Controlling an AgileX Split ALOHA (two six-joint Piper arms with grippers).
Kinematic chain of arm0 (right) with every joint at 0, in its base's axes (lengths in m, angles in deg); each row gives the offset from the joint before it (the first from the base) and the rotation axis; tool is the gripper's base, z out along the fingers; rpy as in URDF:
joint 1: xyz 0 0 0.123 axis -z
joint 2: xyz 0 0 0 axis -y
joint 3: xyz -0.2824 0 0.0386 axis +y
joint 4: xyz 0.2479 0 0.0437 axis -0.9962 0 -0.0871
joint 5: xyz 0 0 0 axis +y
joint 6: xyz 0.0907 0 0.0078 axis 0.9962 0 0.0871
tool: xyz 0 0 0 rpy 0 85 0
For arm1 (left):
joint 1: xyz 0 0 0.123 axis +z
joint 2: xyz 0 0 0 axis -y
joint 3: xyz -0.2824 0 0.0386 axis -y
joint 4: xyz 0.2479 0 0.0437 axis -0.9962 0 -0.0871
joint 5: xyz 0 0 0 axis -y
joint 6: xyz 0.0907 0 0.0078 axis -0.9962 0 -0.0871
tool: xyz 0 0 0 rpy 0 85 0
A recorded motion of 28 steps. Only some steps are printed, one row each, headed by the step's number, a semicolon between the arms.
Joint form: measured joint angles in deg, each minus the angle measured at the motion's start. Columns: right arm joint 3, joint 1, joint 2, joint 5, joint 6, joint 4; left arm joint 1, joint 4, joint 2, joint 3, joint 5, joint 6.
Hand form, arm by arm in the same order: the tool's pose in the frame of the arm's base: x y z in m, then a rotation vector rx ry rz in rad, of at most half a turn. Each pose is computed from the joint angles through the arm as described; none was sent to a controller.
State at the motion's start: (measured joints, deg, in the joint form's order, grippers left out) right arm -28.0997 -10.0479 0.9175 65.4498 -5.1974 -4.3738; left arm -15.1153 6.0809 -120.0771 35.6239 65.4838 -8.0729
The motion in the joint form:
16: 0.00 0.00 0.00 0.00 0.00 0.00; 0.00 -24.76 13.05 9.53 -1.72 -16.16
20: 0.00 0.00 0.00 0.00 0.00 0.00; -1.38 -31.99 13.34 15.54 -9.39 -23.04
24: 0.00 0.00 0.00 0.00 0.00 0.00; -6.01 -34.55 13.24 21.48 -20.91 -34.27
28: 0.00 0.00 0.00 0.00 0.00 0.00; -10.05 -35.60 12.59 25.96 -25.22 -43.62
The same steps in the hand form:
16: -0.0109 0.0045 0.2681 -0.2888 2.1003 0.1427; 0.3425 -0.1196 0.1921 0.8069 1.2367 0.0350
20: -0.0109 0.0045 0.2681 -0.2888 2.1003 0.1427; 0.3543 -0.1393 0.2064 1.0332 1.1271 0.1316
24: -0.0109 0.0045 0.2681 -0.2888 2.1003 0.1427; 0.3602 -0.1718 0.2153 1.2838 1.0232 0.2870
28: -0.0109 0.0045 0.2681 -0.2888 2.1003 0.1427; 0.3602 -0.2012 0.2262 1.4188 0.8625 0.3966

